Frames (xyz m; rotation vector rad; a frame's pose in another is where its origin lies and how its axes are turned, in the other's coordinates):
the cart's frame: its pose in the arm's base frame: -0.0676 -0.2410 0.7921 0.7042 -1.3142 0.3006
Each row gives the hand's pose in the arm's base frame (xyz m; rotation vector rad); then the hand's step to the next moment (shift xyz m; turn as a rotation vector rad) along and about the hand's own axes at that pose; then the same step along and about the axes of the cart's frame.
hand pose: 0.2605 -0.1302 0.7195 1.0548 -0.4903 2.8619
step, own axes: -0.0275 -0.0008 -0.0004 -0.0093 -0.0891 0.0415
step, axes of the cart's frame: -0.0120 -0.0155 -0.0194 0.0447 0.0421 -0.0773
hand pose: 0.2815 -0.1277 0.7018 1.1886 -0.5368 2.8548
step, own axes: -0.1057 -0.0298 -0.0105 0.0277 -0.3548 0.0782
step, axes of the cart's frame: -0.0569 -0.0288 -0.0900 0.1358 0.2397 -0.2384
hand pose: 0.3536 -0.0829 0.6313 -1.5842 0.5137 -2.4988
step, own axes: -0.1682 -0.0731 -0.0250 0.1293 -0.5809 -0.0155
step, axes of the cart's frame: -0.1287 0.0232 -0.1310 0.1944 0.4969 -0.2640
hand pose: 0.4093 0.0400 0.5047 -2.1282 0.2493 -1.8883
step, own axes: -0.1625 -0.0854 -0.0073 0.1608 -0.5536 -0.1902
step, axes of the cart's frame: -0.1506 0.0812 -0.0669 0.1984 0.5653 -0.0979
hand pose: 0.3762 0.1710 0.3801 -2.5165 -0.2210 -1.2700
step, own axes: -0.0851 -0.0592 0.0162 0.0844 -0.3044 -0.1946
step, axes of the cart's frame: -0.0870 0.0586 -0.0017 0.1415 0.3421 0.0242
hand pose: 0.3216 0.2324 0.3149 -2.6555 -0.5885 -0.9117
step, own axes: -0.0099 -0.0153 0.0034 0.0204 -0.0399 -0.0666
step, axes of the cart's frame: -0.0120 0.0141 0.0015 0.0526 0.0548 0.0259
